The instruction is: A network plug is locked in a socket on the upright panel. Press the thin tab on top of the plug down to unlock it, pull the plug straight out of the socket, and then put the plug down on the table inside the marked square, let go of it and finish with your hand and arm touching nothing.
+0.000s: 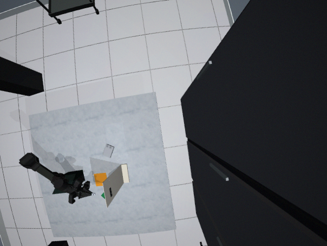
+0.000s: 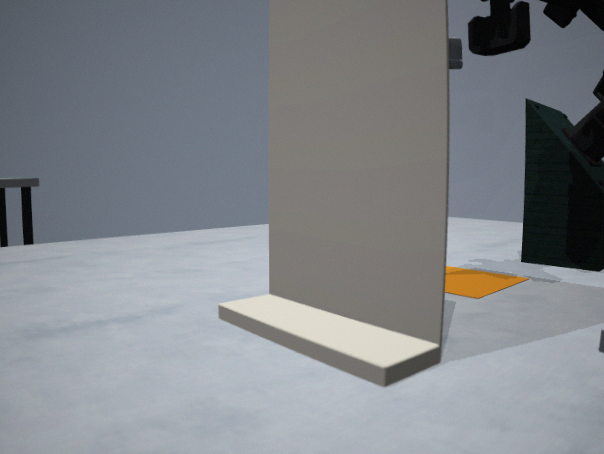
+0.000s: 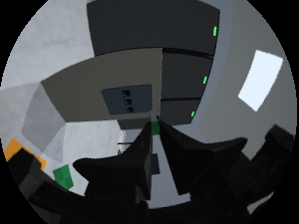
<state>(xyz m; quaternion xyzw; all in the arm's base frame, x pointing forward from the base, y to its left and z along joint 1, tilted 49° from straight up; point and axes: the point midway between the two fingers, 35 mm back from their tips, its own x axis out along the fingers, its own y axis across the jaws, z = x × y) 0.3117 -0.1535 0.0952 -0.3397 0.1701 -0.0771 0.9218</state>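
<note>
Right now my gripper tip is 320 mm above the orange square, 120 mm past it and 30 mm to the left of it. Round my gripper tip: small green patch (320 mm below, 180 mm to the right, 100 mm behind); then network plug (10 mm ahead); then grey panel (160 mm below, 110 mm ahead, 20 mm to the right).
</note>
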